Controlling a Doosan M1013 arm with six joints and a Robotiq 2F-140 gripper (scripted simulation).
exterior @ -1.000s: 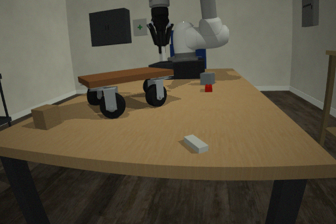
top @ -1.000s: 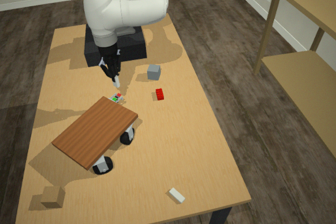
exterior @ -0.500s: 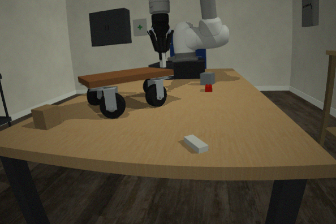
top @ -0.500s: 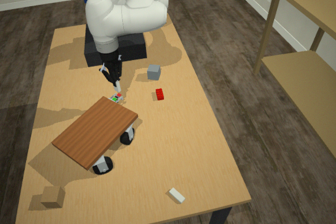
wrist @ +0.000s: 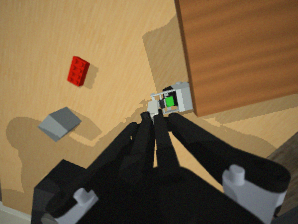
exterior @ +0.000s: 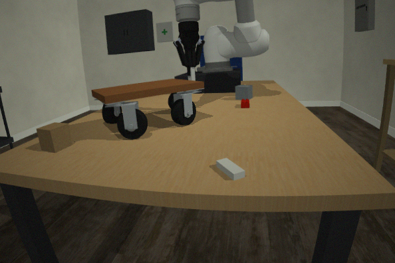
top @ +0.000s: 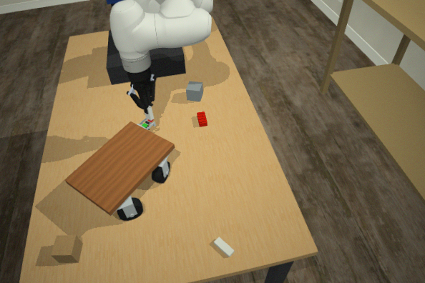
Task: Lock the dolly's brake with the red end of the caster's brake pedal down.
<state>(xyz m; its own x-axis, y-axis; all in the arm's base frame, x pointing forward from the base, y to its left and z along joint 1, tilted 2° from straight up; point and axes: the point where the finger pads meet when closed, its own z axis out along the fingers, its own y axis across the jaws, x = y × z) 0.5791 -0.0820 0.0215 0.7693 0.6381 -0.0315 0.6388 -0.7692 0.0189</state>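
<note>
Right now the brake pedal is 1 cm ahead of my hand, 1 cm to the right of it and 5 cm below it. Round my hand: grey cube (18 cm behind, 21 cm to the left, 10 cm below); tan block (40 cm ahead, 32 cm to the right, 10 cm below); red brick (2 cm behind, 20 cm to the left, 12 cm below).
</note>
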